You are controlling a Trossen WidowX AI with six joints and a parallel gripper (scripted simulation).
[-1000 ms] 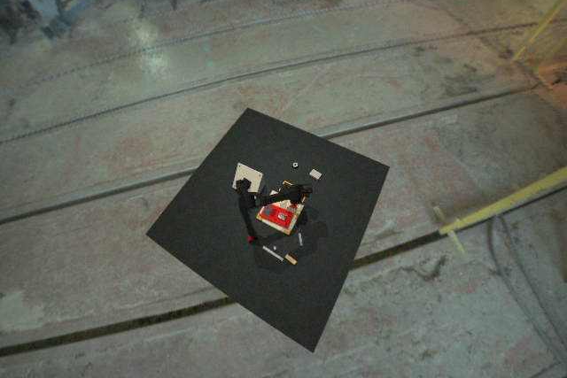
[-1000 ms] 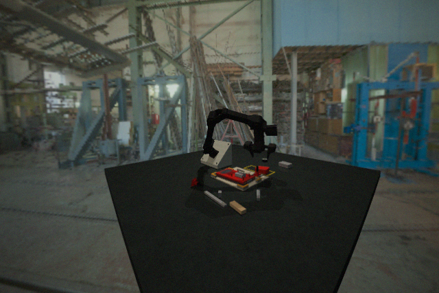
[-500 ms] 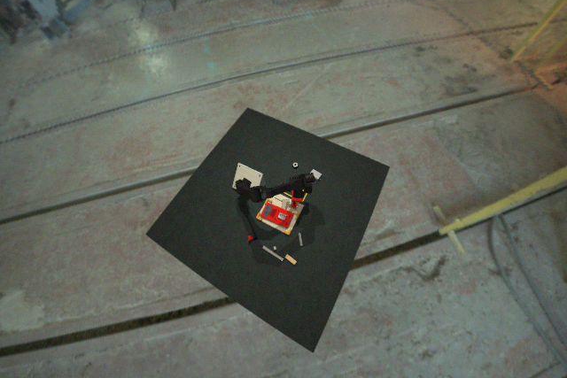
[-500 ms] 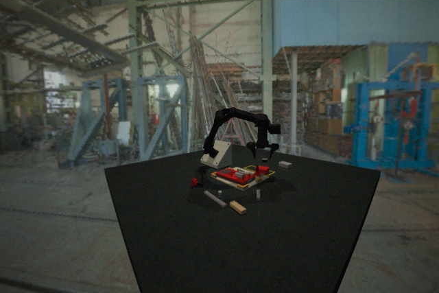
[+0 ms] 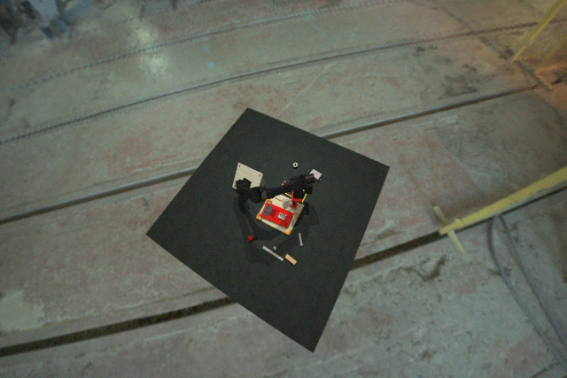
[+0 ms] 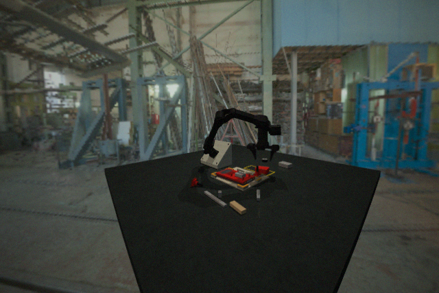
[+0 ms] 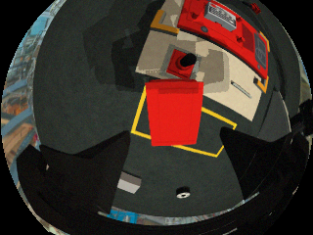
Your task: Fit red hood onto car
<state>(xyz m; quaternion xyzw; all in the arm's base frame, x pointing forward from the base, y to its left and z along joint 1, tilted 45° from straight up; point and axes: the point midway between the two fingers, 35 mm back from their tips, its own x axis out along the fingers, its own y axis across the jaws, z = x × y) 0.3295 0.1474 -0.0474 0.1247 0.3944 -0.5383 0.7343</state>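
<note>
My gripper tip is now 60 mm above the red hood. The rest, counted from my gripper tip: grey bar (410 mm to the right, 80 mm ahead, 70 mm below); then grey engine block (180 mm to the right, 50 mm below); then beige jig (170 mm to the right, 70 mm below, 30 mm behind).
</note>
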